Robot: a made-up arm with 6 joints.
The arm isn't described. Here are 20 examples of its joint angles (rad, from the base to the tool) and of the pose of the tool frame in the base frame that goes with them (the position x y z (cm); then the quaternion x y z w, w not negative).
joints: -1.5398 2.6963 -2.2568 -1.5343 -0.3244 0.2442
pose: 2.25 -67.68 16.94 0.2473 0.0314 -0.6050 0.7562
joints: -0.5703 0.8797 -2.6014 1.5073 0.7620 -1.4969
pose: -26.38 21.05 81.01 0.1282 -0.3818 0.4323 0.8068
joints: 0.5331 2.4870 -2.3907 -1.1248 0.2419 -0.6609
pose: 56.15 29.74 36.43 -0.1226 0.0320 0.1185 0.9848
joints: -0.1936 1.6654 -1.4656 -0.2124 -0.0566 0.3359
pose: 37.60 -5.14 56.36 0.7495 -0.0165 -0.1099 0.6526
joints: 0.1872 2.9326 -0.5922 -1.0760 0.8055 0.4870
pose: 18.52 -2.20 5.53 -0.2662 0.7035 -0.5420 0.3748
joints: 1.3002 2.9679 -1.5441 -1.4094 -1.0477 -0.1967
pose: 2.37 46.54 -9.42 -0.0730 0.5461 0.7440 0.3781
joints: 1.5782 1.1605 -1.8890 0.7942 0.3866 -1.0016
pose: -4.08 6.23 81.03 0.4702 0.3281 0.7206 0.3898
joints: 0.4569 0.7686 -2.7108 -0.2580 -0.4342 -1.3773
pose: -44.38 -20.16 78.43 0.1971 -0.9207 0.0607 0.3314
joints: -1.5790 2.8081 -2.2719 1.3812 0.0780 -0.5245
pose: -0.91 -69.16 15.74 0.7496 -0.5358 -0.3815 0.0737
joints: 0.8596 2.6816 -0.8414 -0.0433 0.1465 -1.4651
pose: 20.03 24.29 1.31 -0.3566 0.7305 0.1937 0.5492
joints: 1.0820 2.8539 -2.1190 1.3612 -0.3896 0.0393
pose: 34.03 58.20 9.28 0.8650 0.3859 -0.1864 0.2608
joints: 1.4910 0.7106 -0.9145 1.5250 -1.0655 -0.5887
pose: 9.82 -5.15 63.41 0.9556 0.2202 0.1136 0.1592
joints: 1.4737 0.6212 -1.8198 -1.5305 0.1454 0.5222
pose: -0.01 -21.79 76.87 0.6014 -0.2324 0.5677 0.5119
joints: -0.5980 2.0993 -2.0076 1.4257 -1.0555 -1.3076
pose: 35.62 -39.81 55.74 0.5183 -0.5690 -0.4549 0.4479
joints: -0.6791 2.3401 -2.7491 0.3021 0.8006 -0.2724
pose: 44.73 -32.68 51.92 0.7073 -0.0334 -0.2808 0.6479
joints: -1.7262 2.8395 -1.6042 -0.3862 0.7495 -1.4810
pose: -10.49 -45.90 -1.52 0.4728 0.6636 -0.4552 0.3590
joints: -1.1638 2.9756 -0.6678 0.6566 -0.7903 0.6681
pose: 8.63 -28.75 -11.48 -0.5504 0.3505 0.7380 0.1719
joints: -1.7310 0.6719 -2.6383 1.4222 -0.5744 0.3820
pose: 1.22 51.63 75.34 0.2587 -0.3458 0.7545 0.4941
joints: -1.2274 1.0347 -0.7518 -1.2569 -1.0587 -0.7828
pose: 10.87 -7.06 54.93 -0.2297 -0.0665 -0.1712 0.9558
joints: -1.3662 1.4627 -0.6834 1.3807 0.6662 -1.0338
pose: 7.82 -20.17 45.49 0.8977 -0.0885 -0.3741 0.2154
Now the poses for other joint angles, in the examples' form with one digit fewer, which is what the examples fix.
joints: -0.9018 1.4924 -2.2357 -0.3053 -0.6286 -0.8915
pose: 11.2 -12.2 88.8 -0.154 -0.616 -0.173 0.753
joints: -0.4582 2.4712 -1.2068 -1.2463 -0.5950 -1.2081
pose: 44.1 -16.9 11.8 -0.162 0.347 0.164 0.909
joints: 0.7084 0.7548 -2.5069 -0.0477 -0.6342 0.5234
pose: -37.1 -26.3 80.9 -0.440 0.340 -0.828 0.076
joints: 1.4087 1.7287 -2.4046 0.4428 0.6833 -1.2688
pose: 1.5 31.9 75.6 0.238 0.198 0.694 0.650
